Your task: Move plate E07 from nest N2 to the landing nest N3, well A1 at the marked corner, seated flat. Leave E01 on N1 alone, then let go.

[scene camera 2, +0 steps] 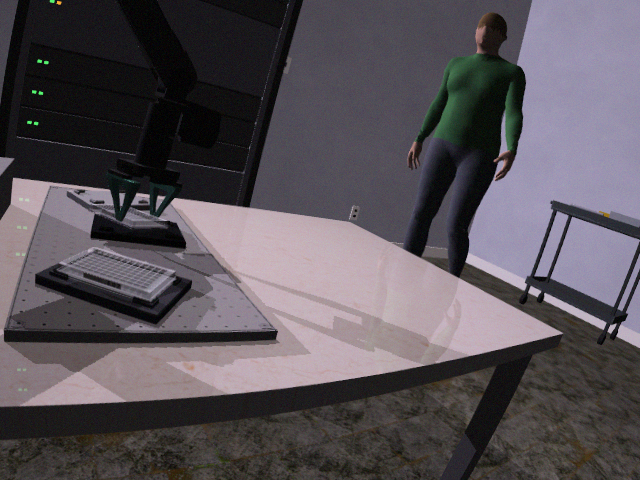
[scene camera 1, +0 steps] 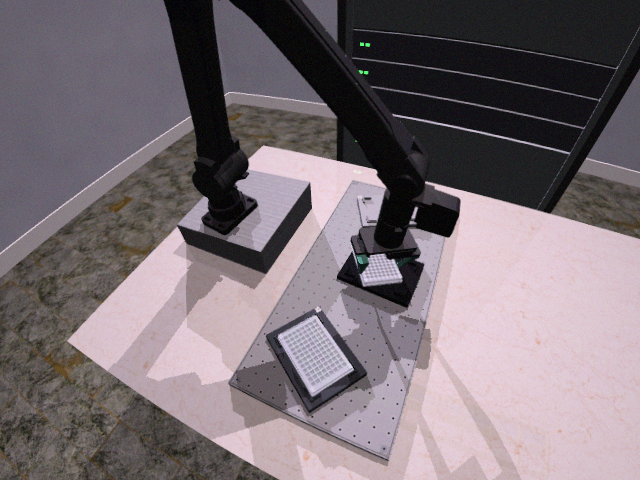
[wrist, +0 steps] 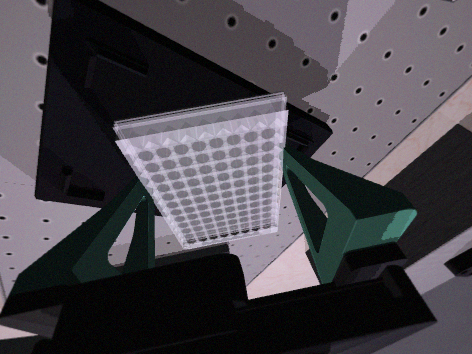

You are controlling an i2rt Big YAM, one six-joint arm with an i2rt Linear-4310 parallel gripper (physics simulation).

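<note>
My gripper (scene camera 1: 379, 258) (scene camera 2: 139, 209) (wrist: 213, 165) is shut on plate E07 (scene camera 1: 381, 270) (scene camera 2: 135, 216) (wrist: 213, 190), a clear well plate clamped across its short sides by the green fingers. It holds the plate low over the black landing nest N3 (scene camera 1: 400, 291) (scene camera 2: 154, 238) (wrist: 95, 114) in the middle of the perforated board. The plate looks turned at an angle to the nest's edges. The grey nest N2 (scene camera 1: 368, 209) (scene camera 2: 82, 196) behind it is bare. Plate E01 (scene camera 1: 314, 353) (scene camera 2: 116, 270) sits flat in nest N1 (scene camera 1: 310, 400) (scene camera 2: 103, 302) at the board's front.
The grey perforated board (scene camera 1: 371, 413) (scene camera 2: 207, 310) lies on the pink table. The arm's grey base block (scene camera 1: 279, 207) stands to its left. A dark server rack (scene camera 1: 490, 77) rises behind. A person in green (scene camera 2: 470, 129) stands beyond the table, beside a cart (scene camera 2: 594, 214).
</note>
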